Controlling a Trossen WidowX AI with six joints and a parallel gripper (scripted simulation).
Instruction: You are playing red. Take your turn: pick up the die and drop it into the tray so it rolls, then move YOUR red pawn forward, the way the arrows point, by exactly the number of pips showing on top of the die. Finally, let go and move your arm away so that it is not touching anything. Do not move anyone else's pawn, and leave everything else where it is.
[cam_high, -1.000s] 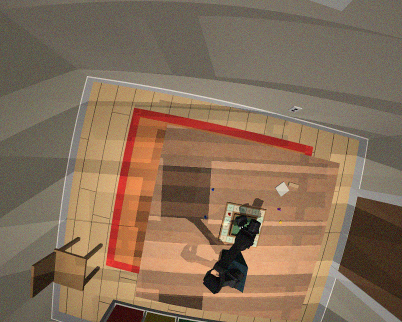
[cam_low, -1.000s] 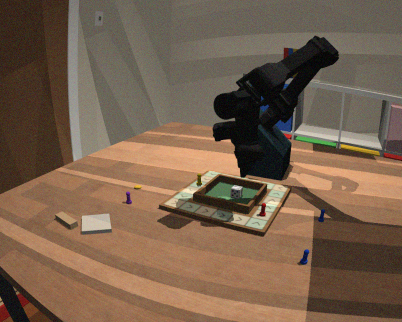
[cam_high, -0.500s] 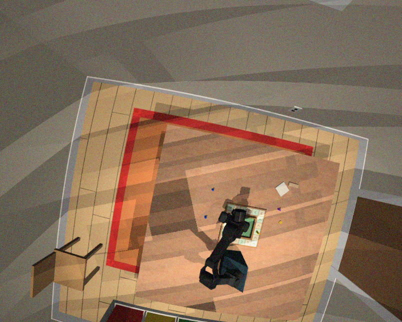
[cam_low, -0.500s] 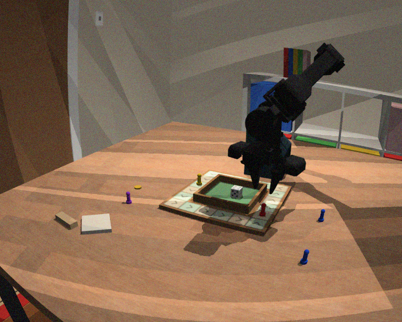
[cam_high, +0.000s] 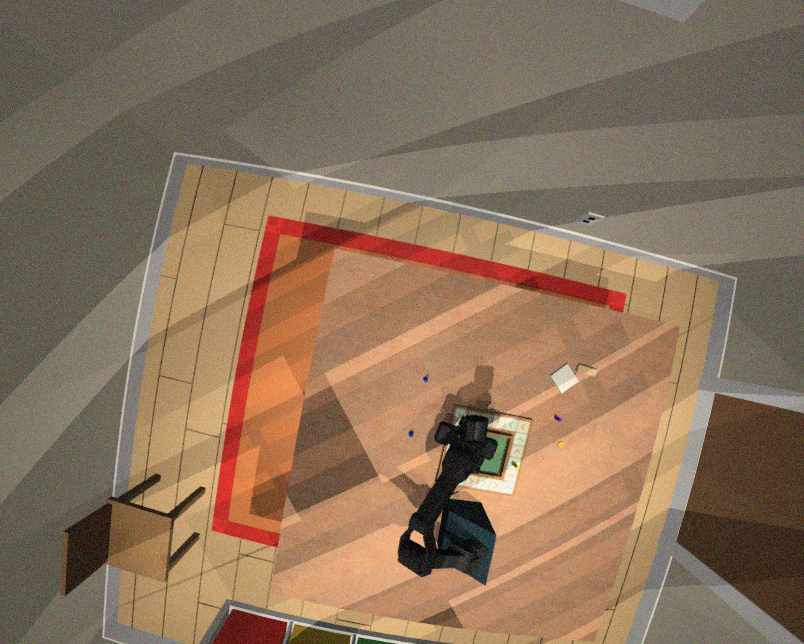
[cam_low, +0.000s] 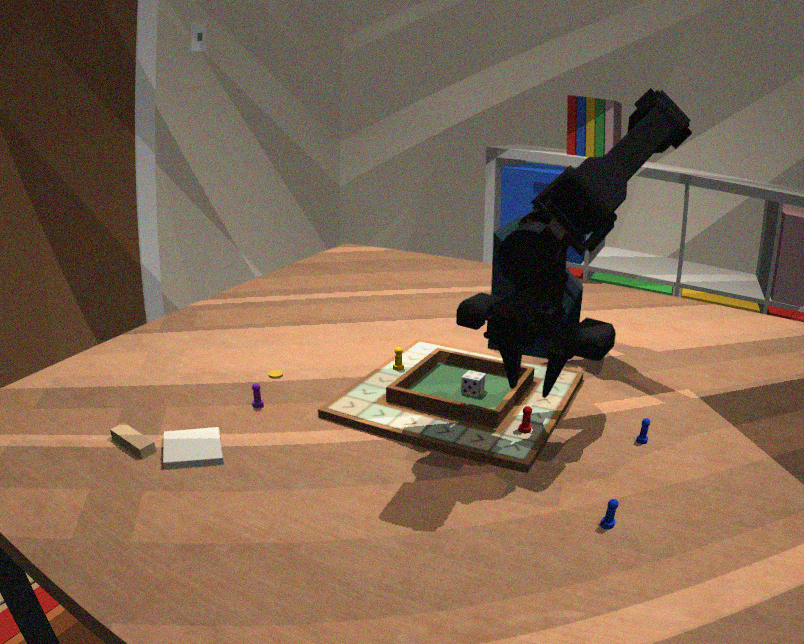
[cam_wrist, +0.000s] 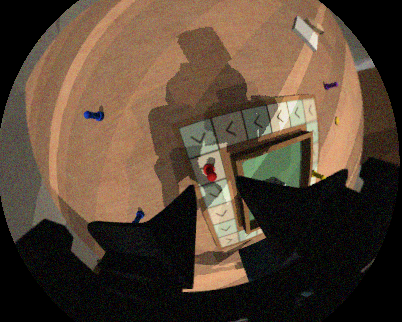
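My gripper tip is 40 mm above the red pawn. The rest, counted from my gripper tip: yellow pawn: 240 mm to the right, 60 mm behind, 40 mm below; white die: 110 mm to the right, 60 mm behind, 40 mm below; green tray: 120 mm to the right, 60 mm below, 50 mm behind.
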